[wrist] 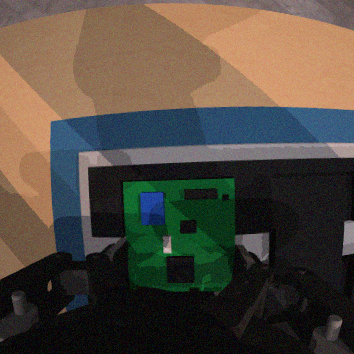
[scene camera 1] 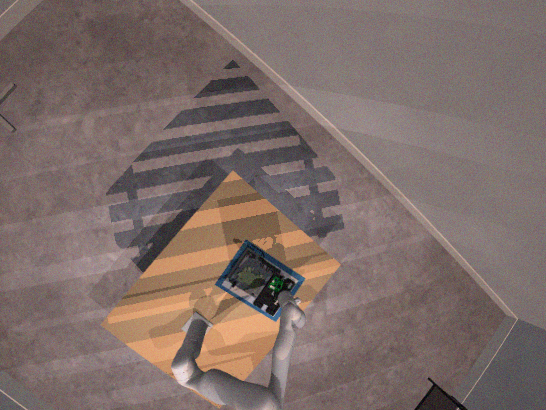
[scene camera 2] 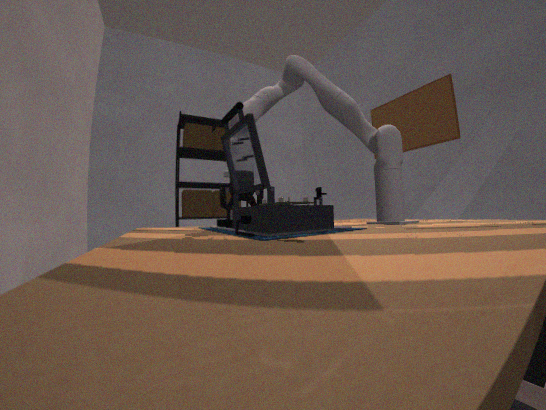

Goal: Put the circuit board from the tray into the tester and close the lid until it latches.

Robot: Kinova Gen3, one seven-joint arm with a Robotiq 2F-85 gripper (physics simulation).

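Places are measured from the arm's base along level axes (x ahead, y down, z left), in centimetres.
Pixels of known places: gripper, fingertip midpoint: (wrist: 180,254) (scene camera 1: 279,286); arm's base, origin of the base link: (scene camera 1: 198,326) (scene camera 2: 390,221).
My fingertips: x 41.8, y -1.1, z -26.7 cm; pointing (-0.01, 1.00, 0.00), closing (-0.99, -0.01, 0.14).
Ahead of a thing's pixels: the offset from my fingertips to its top centre. "spot": to the spot under its first point. Level surfaces: height alone.
The green circuit board @[dx +0.0, dy -1.9, dz +0.2 cm] (scene camera 1: 276,284) (wrist: 205,240), with a blue part and dark chips, lies face up between the fingers. My gripper (wrist: 180,254) is shut on its two side edges; in scene camera 2 the fingers are mostly hidden behind the lid. The board is over the black tray (wrist: 106,200) (scene camera 1: 264,300); its exact height above it cannot be told. The dark grey tester @[spot: dx +3.3, dy -1.4, dz +25.8 cm] (scene camera 2: 290,218) (scene camera 1: 236,274) stands beside the tray. Its framed, see-through lid (scene camera 2: 258,152) is open and stands steeply, leaning back a little. A small black post @[spot: dx -8.1, dy -6.6, dz +23.4 cm] (scene camera 2: 318,195) rises at the tester's far end from the lid.
A blue-edged mat @[dy +1.7 cm] (scene camera 1: 231,266) (wrist: 150,127) lies under the tester and tray on the wooden table @[dy +1.9 cm] (scene camera 1: 175,260) (scene camera 2: 250,350). The arm's base (scene camera 2: 388,195) stands on the table. A black shelf rack (scene camera 2: 177,170) with brown boxes stands behind.
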